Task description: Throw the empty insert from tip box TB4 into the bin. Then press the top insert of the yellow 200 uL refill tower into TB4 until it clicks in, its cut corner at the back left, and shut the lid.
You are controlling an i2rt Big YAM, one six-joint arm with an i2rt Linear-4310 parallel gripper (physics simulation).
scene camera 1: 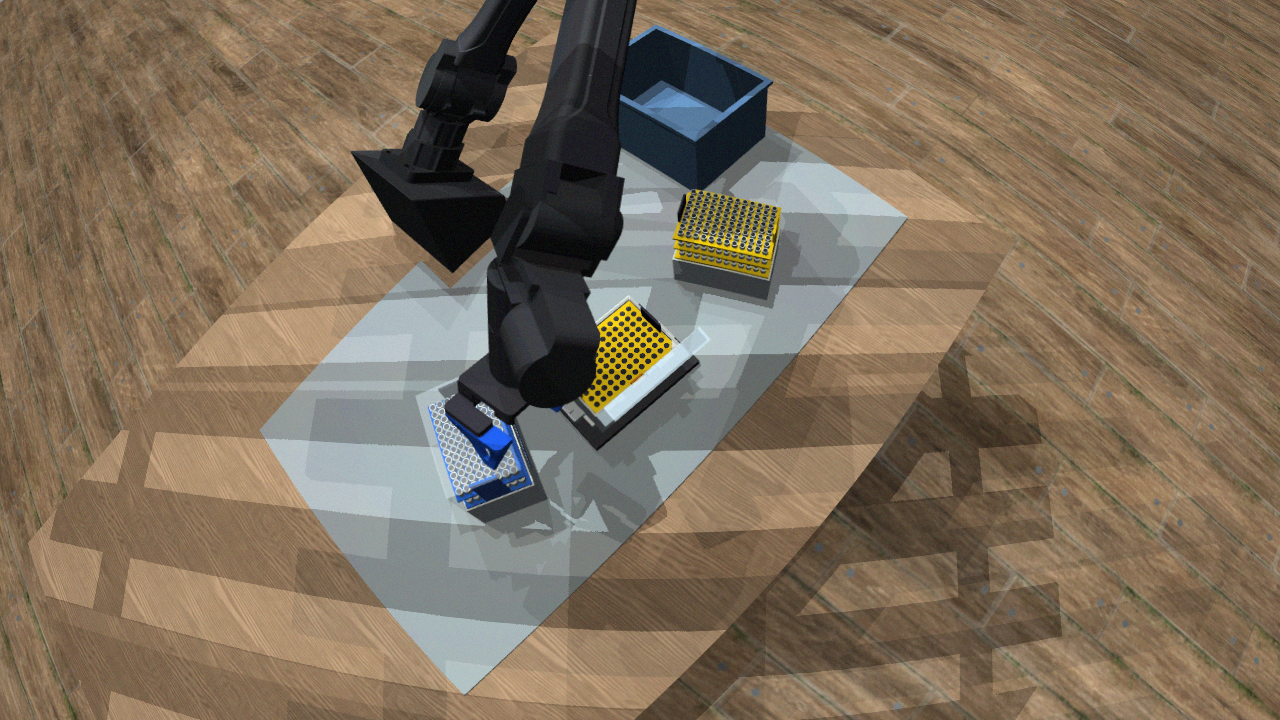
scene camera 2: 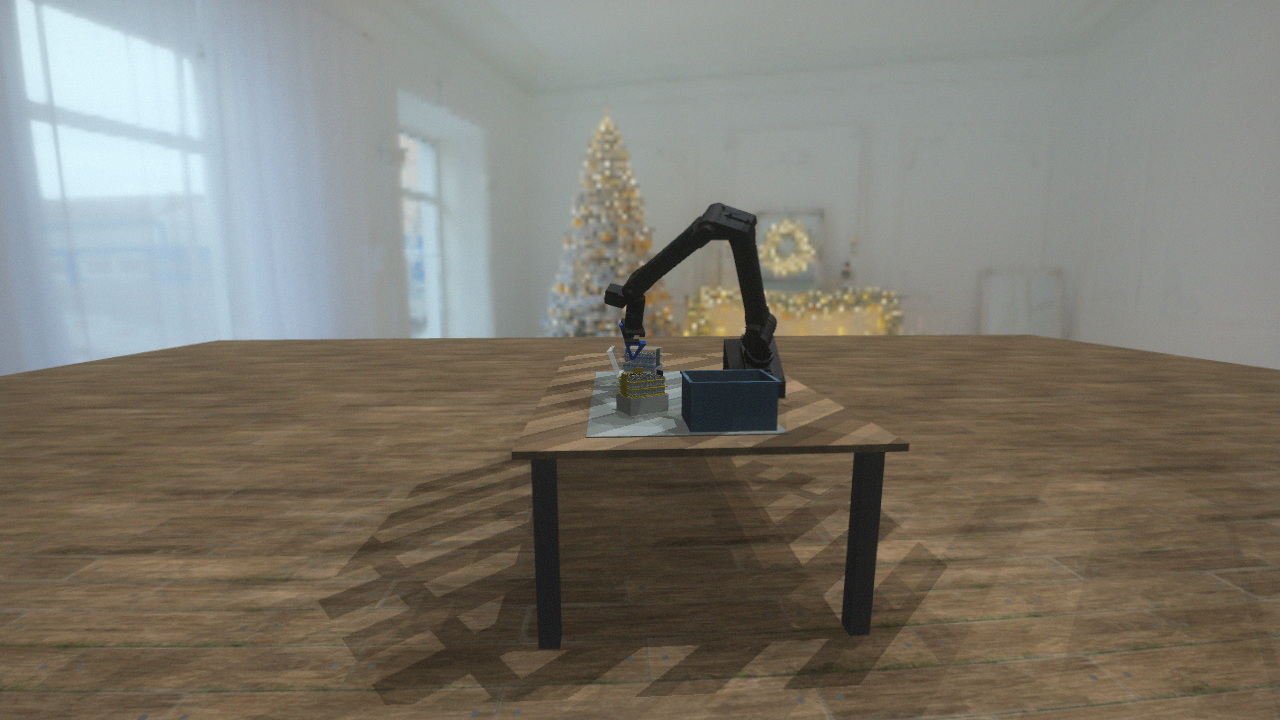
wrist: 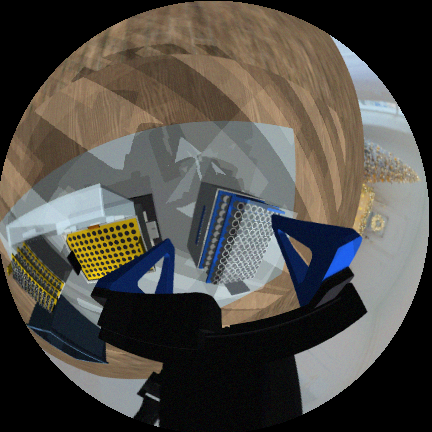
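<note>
The tip box (scene camera 1: 646,404) (wrist: 146,205) is black; its label cannot be read. Its clear lid (scene camera 1: 659,382) (scene camera 2: 613,360) (wrist: 55,211) stands open. A yellow insert (scene camera 1: 633,351) (wrist: 107,248) with dark, empty-looking holes sits in the box. The yellow refill tower (scene camera 1: 726,234) (scene camera 2: 641,386) (wrist: 37,282) stands nearer the bin, with stacked inserts on a grey base. The dark blue bin (scene camera 1: 702,159) (scene camera 2: 729,402) (wrist: 75,332) stands at the mat's far end. My gripper (scene camera 1: 528,437) (scene camera 2: 634,351) (wrist: 219,232) is open and empty, above the blue tower and beside the box. The arm hides one finger and part of the box in scene camera 1.
A blue refill tower (scene camera 1: 469,461) (wrist: 245,245) with pale tips stands beside the tip box, under my fingers. The grey mat (scene camera 1: 447,617) (wrist: 270,137) lies under the boxes, on a wooden table (scene camera 1: 205,582) (scene camera 2: 554,438). The black arm base (scene camera 1: 438,210) stands at the table's side.
</note>
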